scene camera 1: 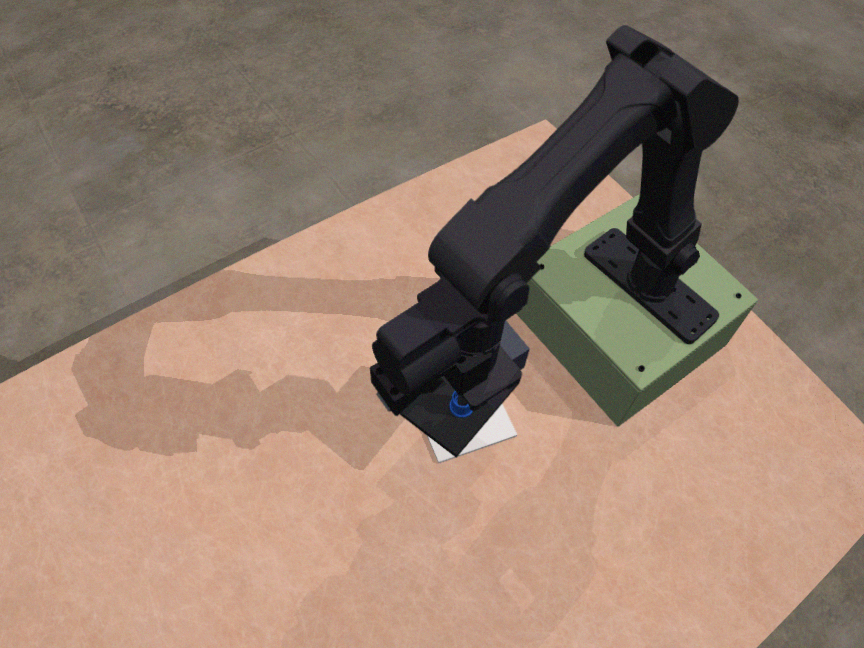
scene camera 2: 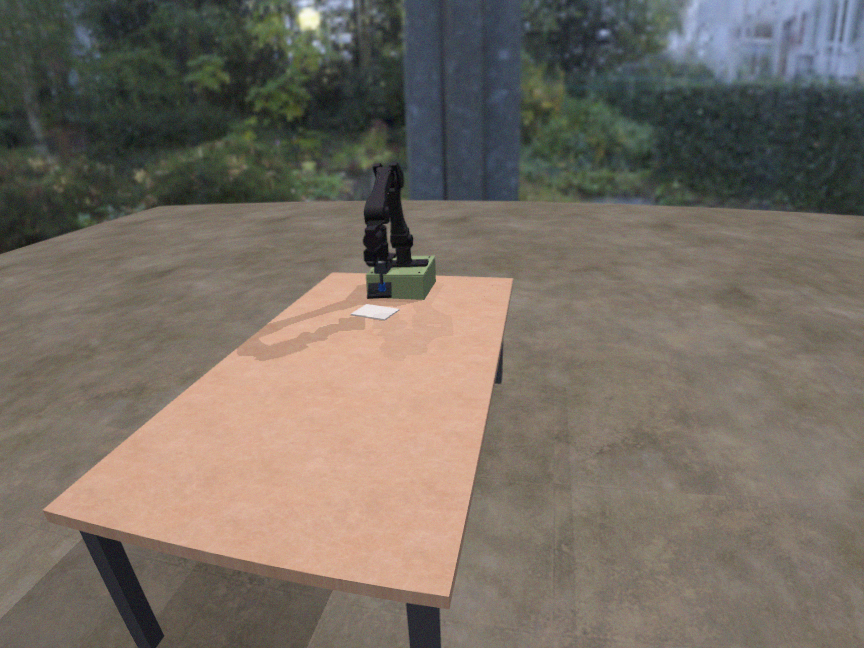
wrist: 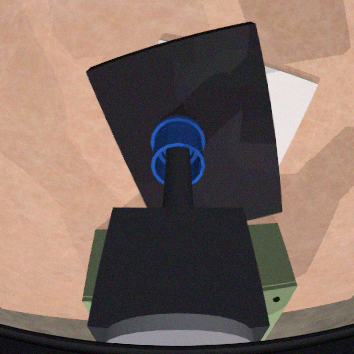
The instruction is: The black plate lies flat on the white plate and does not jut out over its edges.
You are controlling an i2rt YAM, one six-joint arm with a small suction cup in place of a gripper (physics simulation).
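My suction cup is blue and is shut on the black plate, touching its upper face. The black plate hangs in the air near the green box and looks somewhat tilted in the scene camera 2 view. The white plate lies flat on the table. In the scene camera 1 and wrist views the black plate covers much of it, and their edges are turned against each other. The two plates are apart in the scene camera 2 view.
The arm's green base box stands on the table beside the white plate, close behind the black plate in the scene camera 2 view. The arm casts shadows over the table top.
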